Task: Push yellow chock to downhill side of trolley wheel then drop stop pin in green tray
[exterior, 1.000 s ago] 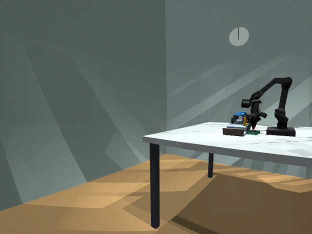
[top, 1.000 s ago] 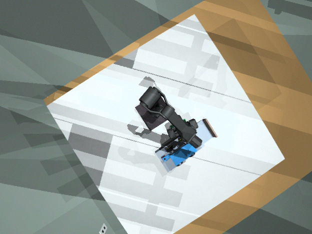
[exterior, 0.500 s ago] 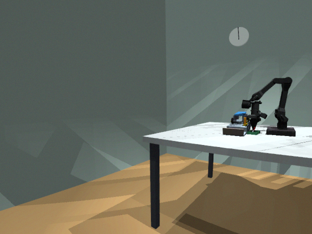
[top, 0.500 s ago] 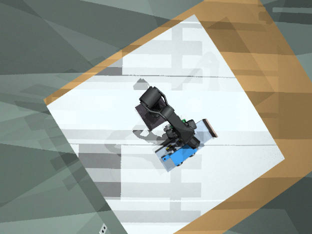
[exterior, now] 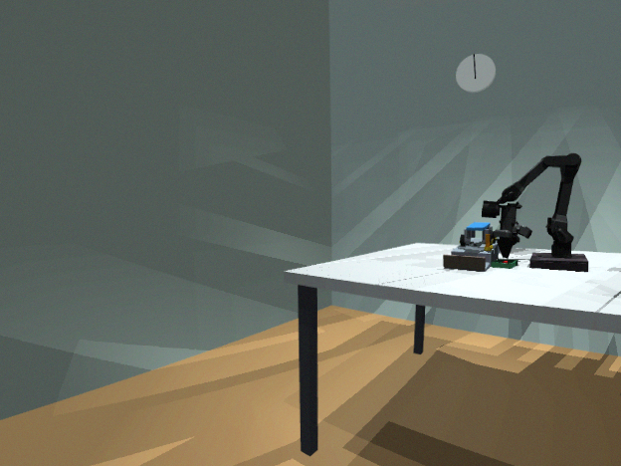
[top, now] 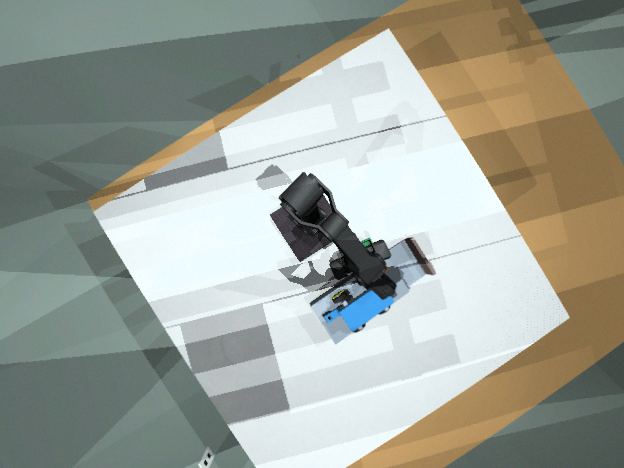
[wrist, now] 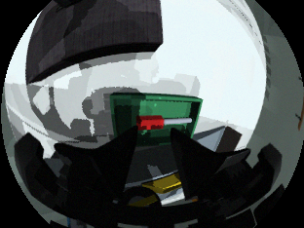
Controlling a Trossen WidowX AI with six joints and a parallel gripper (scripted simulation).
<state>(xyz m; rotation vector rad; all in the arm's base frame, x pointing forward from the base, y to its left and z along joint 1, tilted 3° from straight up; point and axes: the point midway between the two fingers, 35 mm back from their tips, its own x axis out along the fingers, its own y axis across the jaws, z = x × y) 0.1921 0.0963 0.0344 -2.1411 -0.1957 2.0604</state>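
Right now the red-headed stop pin is 20 mm to the left of my gripper tip and 20 mm below it. The rest, counted from my gripper tip: green tray 40 mm below, 10 mm to the left; then ramp 130 mm ahead, 60 mm to the right, 20 mm above; then yellow chock 60 mm ahead, 50 mm above, 20 mm to the left.
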